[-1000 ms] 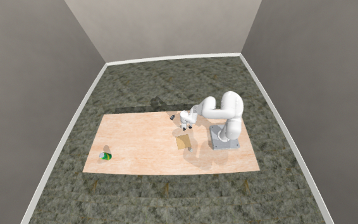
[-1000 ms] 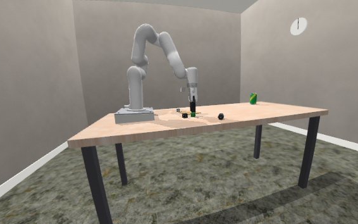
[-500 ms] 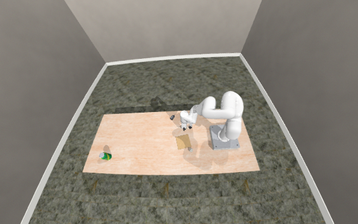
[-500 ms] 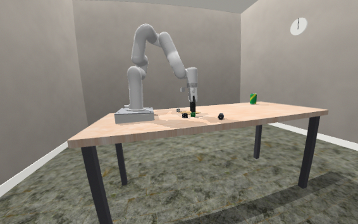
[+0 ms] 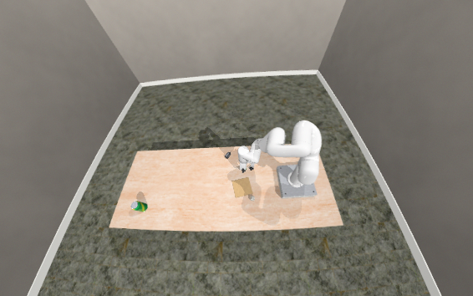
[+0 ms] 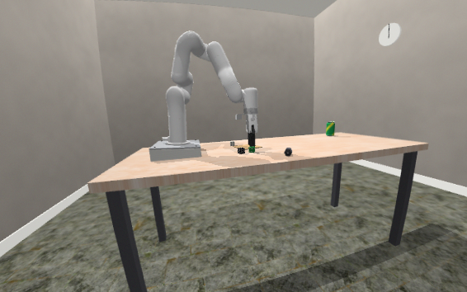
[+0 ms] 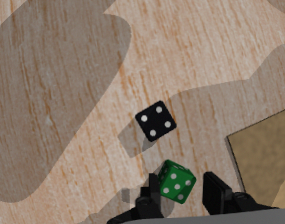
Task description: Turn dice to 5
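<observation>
My gripper is now 40 mm above the green die. From my hand the other things lie so: dark tool: 160 mm ahead, 130 mm to the right, 40 mm below; tan mat: 150 mm to the left, 50 mm below; black die: 60 mm behind, 40 mm below, 20 mm to the right.
</observation>
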